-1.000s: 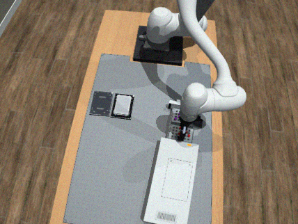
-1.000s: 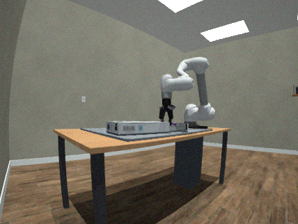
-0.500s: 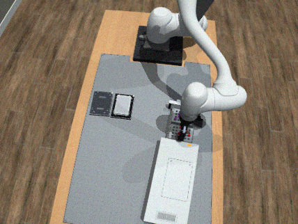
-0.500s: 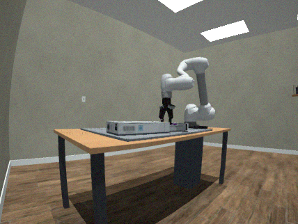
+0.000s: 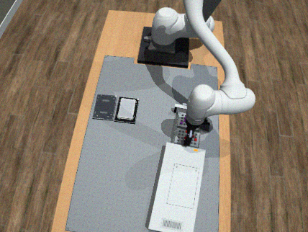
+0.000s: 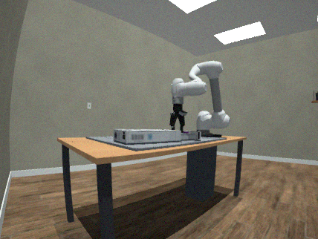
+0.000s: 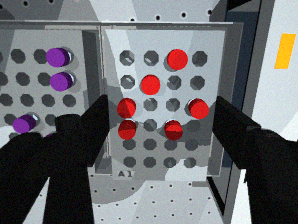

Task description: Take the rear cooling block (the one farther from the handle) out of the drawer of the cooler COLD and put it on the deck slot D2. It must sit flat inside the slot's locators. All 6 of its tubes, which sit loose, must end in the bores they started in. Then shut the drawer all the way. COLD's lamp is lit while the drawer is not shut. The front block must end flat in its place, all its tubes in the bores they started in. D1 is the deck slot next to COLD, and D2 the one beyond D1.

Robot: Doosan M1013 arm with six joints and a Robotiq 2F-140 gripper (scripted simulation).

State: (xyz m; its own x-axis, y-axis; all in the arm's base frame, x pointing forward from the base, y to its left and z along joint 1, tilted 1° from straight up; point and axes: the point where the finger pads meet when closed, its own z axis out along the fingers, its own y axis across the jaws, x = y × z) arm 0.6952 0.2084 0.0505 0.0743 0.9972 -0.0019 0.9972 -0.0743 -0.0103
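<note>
My hand is 10 cm short of the white cooler, 3 cm above it and 1 cm to the left of it. The rest, counted from my hand: deck slot D2: 48 cm to the right, 14 cm behind, 7 cm below; then cooling block: 3 cm below.
</note>
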